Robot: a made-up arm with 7 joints.
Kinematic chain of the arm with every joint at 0, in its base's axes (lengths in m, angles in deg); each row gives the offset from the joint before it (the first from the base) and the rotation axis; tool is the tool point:
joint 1: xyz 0 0.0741 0 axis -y
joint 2: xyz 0 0.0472 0 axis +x
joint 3: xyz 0 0 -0.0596 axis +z
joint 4: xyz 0 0 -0.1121 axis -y
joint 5: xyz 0 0 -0.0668 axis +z
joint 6: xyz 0 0 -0.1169 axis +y
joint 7: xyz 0 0 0 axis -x
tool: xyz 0 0 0
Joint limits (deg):
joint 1: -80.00..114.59
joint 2: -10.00..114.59
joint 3: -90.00..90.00
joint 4: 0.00..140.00
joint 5: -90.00..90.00
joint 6: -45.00..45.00
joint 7: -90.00..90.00
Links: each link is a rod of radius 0.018 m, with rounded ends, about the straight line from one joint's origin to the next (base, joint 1, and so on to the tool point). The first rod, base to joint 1, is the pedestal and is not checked.
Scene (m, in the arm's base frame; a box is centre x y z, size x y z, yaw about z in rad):
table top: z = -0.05
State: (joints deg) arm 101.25 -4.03 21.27 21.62 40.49 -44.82 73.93
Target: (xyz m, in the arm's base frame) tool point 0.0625 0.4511 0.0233
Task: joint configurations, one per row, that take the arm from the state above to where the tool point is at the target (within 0.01 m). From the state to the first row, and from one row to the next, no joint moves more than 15 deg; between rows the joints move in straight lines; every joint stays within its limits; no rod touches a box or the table.
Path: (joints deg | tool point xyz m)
1: 97.40 9.02 31.72 24.81 40.49 -44.82 73.93 | 0.3167 0.2144 0.1073
2: 93.55 22.06 42.17 28.01 40.49 -44.82 73.93 | 0.2832 0.3004 0.0816
3: 89.71 35.11 52.63 31.20 40.49 -44.82 73.93 | 0.2258 0.3723 0.0566
4: 85.86 48.16 63.08 34.39 40.49 -44.82 73.93 | 0.1497 0.4239 0.0363
5: 82.01 61.21 73.53 37.58 40.49 -44.82 73.93 | 0.0625 0.4511 0.0233

